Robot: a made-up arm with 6 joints. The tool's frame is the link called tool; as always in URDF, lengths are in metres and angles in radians. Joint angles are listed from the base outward.
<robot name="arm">
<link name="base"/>
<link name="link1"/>
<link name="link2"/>
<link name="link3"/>
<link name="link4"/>
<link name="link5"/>
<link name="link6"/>
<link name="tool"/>
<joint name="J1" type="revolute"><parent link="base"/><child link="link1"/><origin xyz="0 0 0.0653" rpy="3.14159 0 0"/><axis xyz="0 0 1"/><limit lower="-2.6" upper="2.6"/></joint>
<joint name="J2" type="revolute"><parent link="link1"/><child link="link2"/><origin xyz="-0.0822 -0.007 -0.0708" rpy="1.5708 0 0"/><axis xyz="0 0 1"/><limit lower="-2.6" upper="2.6"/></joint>
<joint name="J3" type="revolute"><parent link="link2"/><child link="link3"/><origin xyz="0.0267 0.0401 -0.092" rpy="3.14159 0 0"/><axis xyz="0 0 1"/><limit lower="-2.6" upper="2.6"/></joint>
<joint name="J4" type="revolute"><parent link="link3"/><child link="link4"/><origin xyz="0.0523 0.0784 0.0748" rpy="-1.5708 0 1.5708"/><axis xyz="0 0 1"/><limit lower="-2.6" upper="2.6"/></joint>
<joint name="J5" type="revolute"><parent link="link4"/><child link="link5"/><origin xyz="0.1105 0.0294 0.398" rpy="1.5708 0 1.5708"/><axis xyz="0 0 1"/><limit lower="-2.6" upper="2.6"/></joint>
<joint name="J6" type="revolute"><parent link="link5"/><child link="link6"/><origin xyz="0.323 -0.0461 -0.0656" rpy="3.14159 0 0"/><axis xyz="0 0 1"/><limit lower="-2.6" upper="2.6"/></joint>
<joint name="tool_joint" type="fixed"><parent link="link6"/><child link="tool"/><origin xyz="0.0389 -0.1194 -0.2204" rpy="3.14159 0 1.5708"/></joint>
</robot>
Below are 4 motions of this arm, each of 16 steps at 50 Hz.
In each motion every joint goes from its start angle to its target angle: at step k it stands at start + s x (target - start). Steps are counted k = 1, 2, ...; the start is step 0. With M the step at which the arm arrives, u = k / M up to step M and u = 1 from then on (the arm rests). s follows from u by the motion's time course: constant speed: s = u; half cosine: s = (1 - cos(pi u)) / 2; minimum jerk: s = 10 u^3 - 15 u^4 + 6 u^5.
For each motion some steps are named. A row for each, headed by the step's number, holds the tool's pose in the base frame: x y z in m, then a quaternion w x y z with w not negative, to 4 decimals.
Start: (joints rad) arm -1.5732 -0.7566 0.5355 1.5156 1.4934 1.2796
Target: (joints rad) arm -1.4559 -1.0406 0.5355 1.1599 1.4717 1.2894
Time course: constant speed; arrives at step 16
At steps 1, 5, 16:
1: -0.1146 -0.2241 -0.6399 0.6881 -0.1398 -0.6859 0.1911
5: -0.1276 -0.1865 -0.6434 0.6939 -0.0910 -0.6900 0.1848
16: -0.1436 -0.0849 -0.6485 0.6867 0.0419 -0.7066 0.1656

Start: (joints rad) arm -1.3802 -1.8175 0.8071 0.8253 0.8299 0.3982
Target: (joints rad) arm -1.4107 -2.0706 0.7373 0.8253 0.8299 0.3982
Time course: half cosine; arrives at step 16
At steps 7, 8, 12, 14, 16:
7: -0.1184 0.5617 -0.1720 0.4326 0.3348 -0.8332 -0.0802
8: -0.1191 0.5664 -0.1608 0.4285 0.3400 -0.8327 -0.0864
12: -0.1225 0.5818 -0.1195 0.4133 0.3584 -0.8300 -0.1088
14: -0.1236 0.5859 -0.1066 0.4086 0.3640 -0.8290 -0.1156
16: -0.1241 0.5873 -0.1021 0.4069 0.3660 -0.8286 -0.1181

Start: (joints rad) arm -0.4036 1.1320 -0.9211 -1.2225 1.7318 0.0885
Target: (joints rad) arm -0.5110 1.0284 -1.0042 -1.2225 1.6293 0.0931
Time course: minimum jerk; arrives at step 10
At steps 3, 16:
3: 0.4454 -0.2835 0.6818 0.6401 0.6421 0.4079 0.1078
16: 0.4850 -0.2212 0.6821 0.6410 0.6048 0.4586 0.1144

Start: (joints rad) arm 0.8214 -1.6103 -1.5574 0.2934 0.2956 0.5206
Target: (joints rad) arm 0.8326 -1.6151 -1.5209 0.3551 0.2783 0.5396
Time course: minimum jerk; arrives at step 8
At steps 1, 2, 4, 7, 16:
1: -0.1482 0.6229 0.3486 0.8544 -0.1479 0.0177 -0.4978
2: -0.1467 0.6237 0.3441 0.8528 -0.1510 0.0166 -0.4997
4: -0.1396 0.6268 0.3237 0.8453 -0.1649 0.0117 -0.5080
7: -0.1307 0.6296 0.2987 0.8358 -0.1818 0.0055 -0.5181
16: -0.1305 0.6297 0.2979 0.8354 -0.1823 0.0052 -0.5184

